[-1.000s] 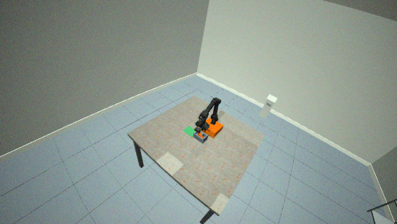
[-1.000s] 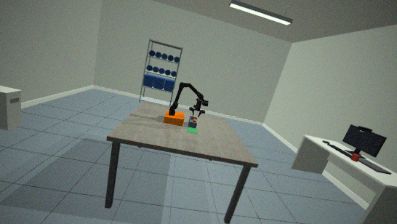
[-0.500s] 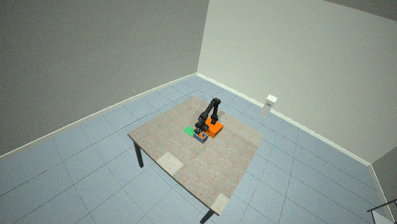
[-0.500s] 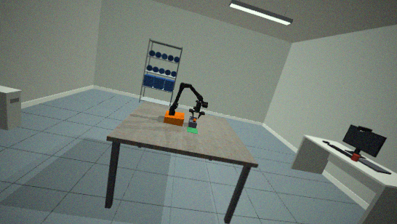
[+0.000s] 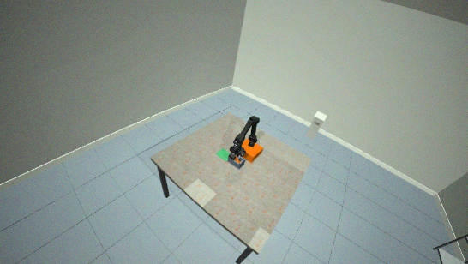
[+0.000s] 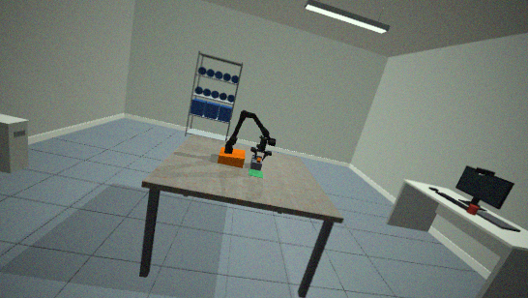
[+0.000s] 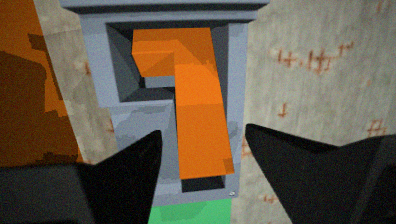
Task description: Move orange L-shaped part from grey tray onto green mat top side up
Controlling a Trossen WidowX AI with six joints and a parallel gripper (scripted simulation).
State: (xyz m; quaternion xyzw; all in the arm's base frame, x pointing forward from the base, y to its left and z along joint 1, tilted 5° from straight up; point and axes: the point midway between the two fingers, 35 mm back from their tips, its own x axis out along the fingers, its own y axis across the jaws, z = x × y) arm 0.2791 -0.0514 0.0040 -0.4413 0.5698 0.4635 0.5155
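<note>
My gripper tip is now 10 mm past the orange L-shaped part, 30 mm to the right of it and 30 mm above it. Round my gripper tip: green mat (40 mm behind, 140 mm to the right, 90 mm below).
</note>
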